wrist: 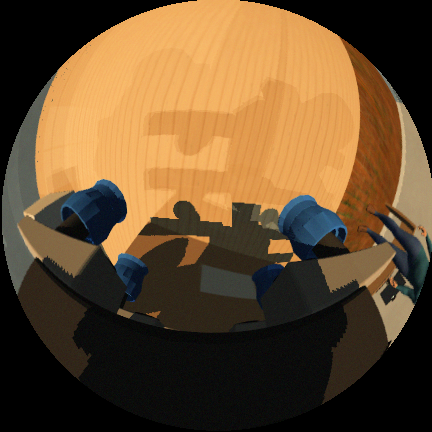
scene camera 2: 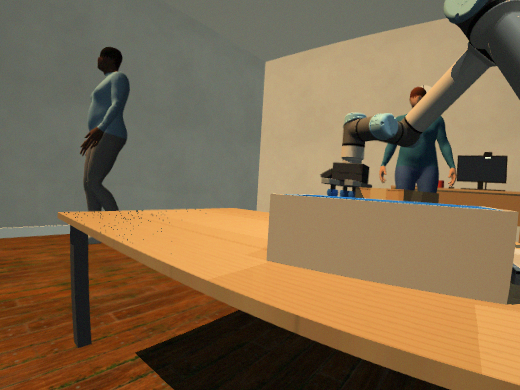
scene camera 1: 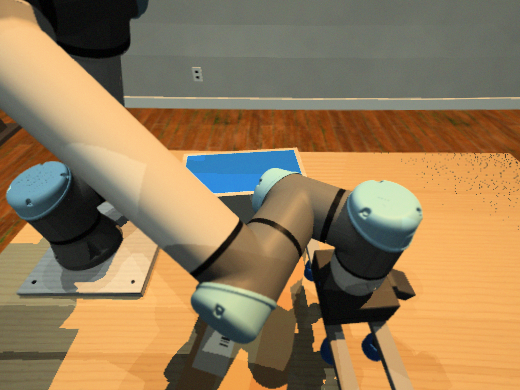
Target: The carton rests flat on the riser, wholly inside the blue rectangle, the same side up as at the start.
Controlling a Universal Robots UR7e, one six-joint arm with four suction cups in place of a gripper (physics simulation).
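Places are measured from the arm's base along level axes (x left, y back, z up), in centimetres.
Where they show: hand, tool point: (wrist: 199, 249); arm's base, link origin: (scene camera 1: 92, 244).
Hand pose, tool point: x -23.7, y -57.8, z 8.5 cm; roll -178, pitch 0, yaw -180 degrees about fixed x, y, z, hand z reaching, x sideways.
Note:
Each offset is from my tool point to the centre of the thing. Level surfaces: height alone.
The brown carton @[dx -1.8, dy +16.4, dz -2.9 cm] (scene camera 1: 272, 345) (scene camera 2: 377, 194) (wrist: 170, 285) lies flat on the table with a pale barcode label on top. The arm hides part of it in scene camera 1. My gripper (scene camera 1: 345, 310) (scene camera 2: 342, 192) (wrist: 205, 245) is open, its blue suction cups pointing down low near the carton. Whether the cups touch it cannot be told. The light riser @[dx +39.5, dy +17.2, dz -4.3 cm] (scene camera 1: 235, 204) (scene camera 2: 390, 240) stands on the table. The blue rectangle @[dx +39.5, dy +17.2, dz +1.6 cm] (scene camera 1: 240, 172) on its top is partly hidden by the arm and shows as a thin strip in scene camera 2.
The wooden table @[dz -10.4 cm] (scene camera 1: 460, 250) (scene camera 2: 200, 235) (wrist: 200, 90) carries the arm's grey base plate (scene camera 1: 135, 250) at the left in scene camera 1. The riser's wall rises between scene camera 2 and the carton. Two people (scene camera 2: 107, 110) (scene camera 2: 417, 145) stand beyond the table.

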